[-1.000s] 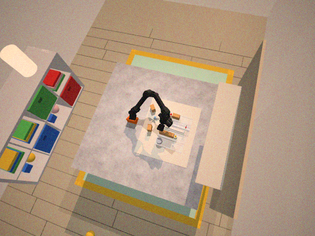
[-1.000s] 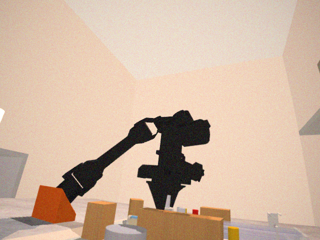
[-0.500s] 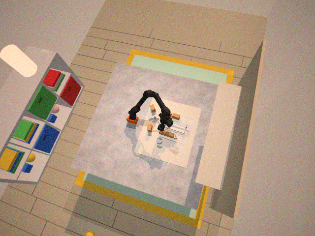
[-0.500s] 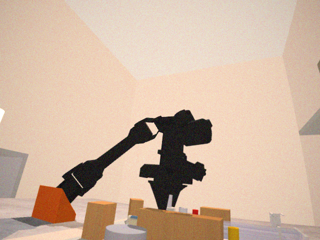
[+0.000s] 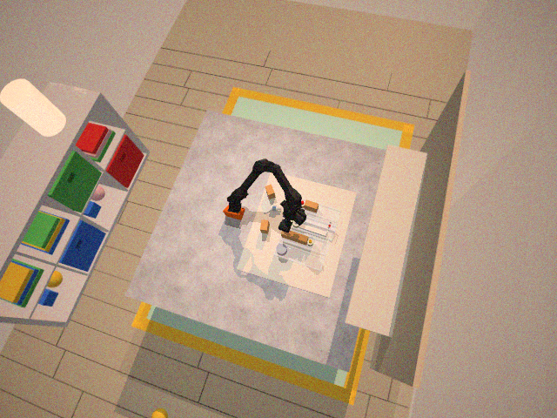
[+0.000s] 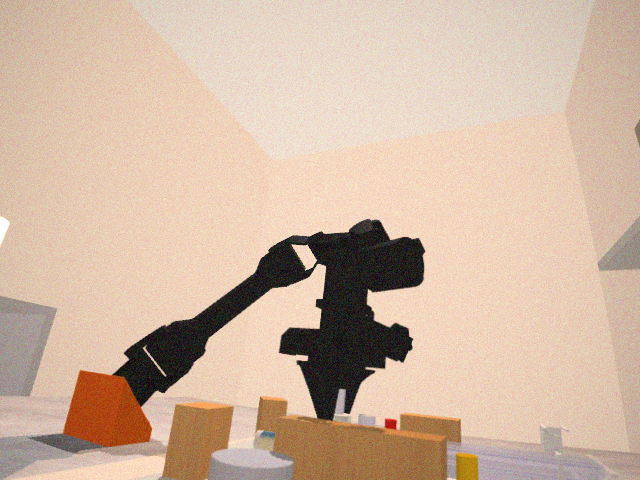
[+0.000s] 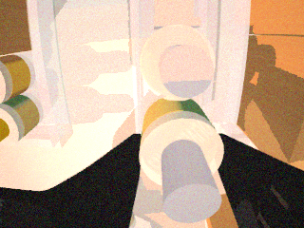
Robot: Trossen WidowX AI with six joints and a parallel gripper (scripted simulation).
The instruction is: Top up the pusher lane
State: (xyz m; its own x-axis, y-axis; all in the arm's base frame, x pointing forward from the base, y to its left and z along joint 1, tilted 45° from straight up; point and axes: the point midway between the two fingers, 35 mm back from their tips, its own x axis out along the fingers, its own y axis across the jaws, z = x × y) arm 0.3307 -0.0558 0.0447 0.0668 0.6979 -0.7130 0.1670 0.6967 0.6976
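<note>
The lane rack lies 15 cm ahead of my gripper tip and 4 cm below it. The rest, counted from my gripper tip: grey cylinder (17 cm to the right, 3 cm below, 1 cm behind).
</note>
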